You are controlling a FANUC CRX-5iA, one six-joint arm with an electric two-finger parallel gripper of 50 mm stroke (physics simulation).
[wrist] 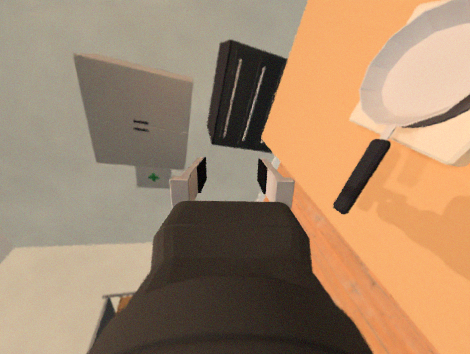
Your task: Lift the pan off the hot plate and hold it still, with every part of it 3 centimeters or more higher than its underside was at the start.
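Places are measured from the arm's base along level axes (x ahead, y left, z up), in millimetres.
Where they show: gripper, fingertip midpoint: (232, 169).
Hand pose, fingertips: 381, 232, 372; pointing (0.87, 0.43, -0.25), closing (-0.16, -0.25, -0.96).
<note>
Each offset is from my fingertips to the top centre of the thing, as dx, dy, dz. Level surfaces: height alone.
The grey-white round pan (425, 75) is at the upper right of the wrist view, on the cream hot plate @[+161, -125, -371] (440, 147); its right part is cut off by the frame edge. Its black handle @[+81, +64, -287] (362, 176) points down and to the left, out over the orange table top. My gripper (232, 169) is open with nothing between its fingers. It is to the left of the handle, apart from it, near the table's edge in the view.
The orange table top @[dz -442] (320, 100) fills the right side. A black slotted box (245, 100) and a grey panel (137, 110) show beyond its edge. A small sign with a green cross (153, 177) is below the panel. A wooden floor strip (345, 270) runs along the lower right.
</note>
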